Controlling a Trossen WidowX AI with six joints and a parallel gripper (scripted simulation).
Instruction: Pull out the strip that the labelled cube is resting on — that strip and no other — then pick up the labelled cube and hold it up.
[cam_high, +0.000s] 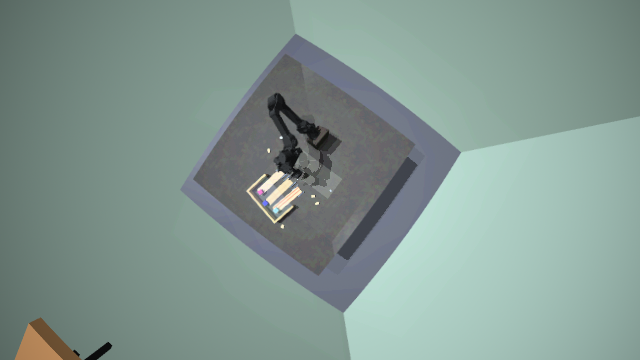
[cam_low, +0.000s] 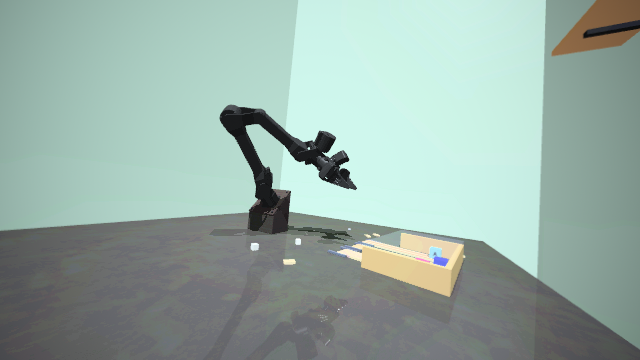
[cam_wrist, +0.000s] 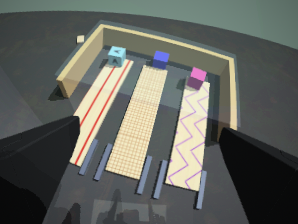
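Right now my gripper tip is 20 cm above the grid-patterned strip and 14 cm short of it.
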